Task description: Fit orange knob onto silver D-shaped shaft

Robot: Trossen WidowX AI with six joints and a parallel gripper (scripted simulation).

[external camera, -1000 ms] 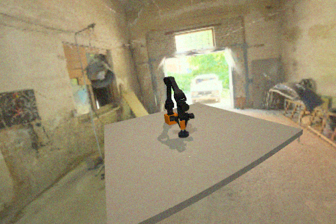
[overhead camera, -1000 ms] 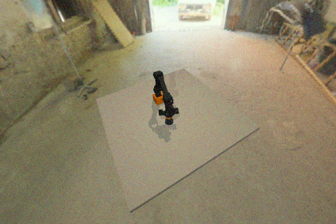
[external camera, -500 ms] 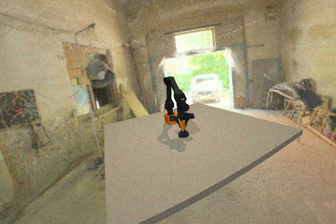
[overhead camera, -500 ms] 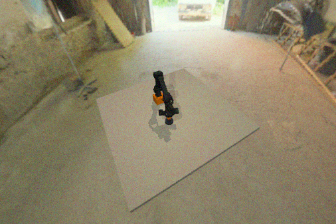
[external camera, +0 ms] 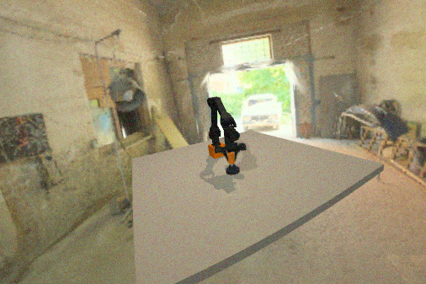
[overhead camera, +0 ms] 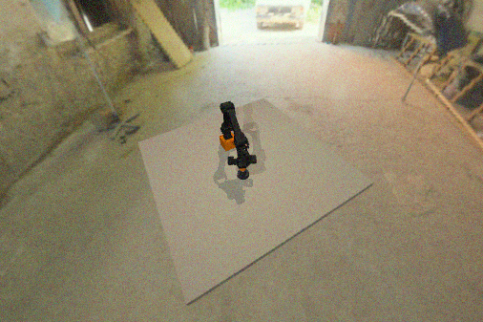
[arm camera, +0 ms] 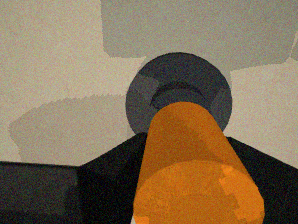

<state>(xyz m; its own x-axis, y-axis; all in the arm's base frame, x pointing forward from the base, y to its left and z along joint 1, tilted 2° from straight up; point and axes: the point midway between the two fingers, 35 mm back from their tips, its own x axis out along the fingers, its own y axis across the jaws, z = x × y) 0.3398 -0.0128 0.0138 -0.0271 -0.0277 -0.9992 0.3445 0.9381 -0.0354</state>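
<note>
Right now the orange knob is 30 mm above my gripper tip. The rest, counted from my gripper tip: round black pedestal 40 mm below.
</note>
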